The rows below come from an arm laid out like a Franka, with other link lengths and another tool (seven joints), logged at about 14 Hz.
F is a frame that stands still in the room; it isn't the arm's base.
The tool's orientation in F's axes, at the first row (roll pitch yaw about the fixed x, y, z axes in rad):
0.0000, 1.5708, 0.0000
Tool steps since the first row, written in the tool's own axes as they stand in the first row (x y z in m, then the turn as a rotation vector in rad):
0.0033, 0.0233, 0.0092, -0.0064, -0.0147, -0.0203
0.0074, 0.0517, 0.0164, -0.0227, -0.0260, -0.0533
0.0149, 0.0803, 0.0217, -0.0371, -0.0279, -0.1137
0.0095, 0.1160, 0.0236, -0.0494, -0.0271, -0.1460
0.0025, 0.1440, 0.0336, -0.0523, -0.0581, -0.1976
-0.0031, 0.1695, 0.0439, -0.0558, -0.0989, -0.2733
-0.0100, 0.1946, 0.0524, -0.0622, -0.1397, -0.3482
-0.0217, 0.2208, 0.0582, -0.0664, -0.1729, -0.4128
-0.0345, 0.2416, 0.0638, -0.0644, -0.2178, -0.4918
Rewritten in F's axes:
0.0092, 0.0233, -0.0033, -0.0203, -0.0147, 0.0064
0.0164, 0.0517, -0.0074, -0.0533, -0.0260, 0.0227
0.0217, 0.0803, -0.0149, -0.1137, -0.0279, 0.0371
0.0236, 0.1160, -0.0095, -0.1460, -0.0271, 0.0494
0.0336, 0.1440, -0.0025, -0.1976, -0.0581, 0.0523
0.0439, 0.1695, 0.0031, -0.2733, -0.0989, 0.0558
0.0524, 0.1946, 0.0100, -0.3482, -0.1397, 0.0622
0.0582, 0.2208, 0.0217, -0.4128, -0.1729, 0.0664
0.0638, 0.2416, 0.0345, -0.4918, -0.2178, 0.0644

